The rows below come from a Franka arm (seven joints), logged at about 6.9 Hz.
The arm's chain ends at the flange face. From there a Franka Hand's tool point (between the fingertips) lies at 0.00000 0.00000 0.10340 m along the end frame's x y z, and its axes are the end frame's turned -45 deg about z.
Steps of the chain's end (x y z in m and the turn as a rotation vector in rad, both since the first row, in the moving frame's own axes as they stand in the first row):
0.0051 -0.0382 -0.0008 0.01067 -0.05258 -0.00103
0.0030 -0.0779 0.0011 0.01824 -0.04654 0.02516
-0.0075 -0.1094 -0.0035 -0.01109 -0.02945 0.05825
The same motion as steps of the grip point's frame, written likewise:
0.0276 -0.0280 -0.0009 0.04472 -0.02963 -0.00103
0.0552 -0.0577 0.0010 0.04581 -0.02001 0.02516
0.0691 -0.0841 -0.0036 0.01298 -0.02867 0.05825

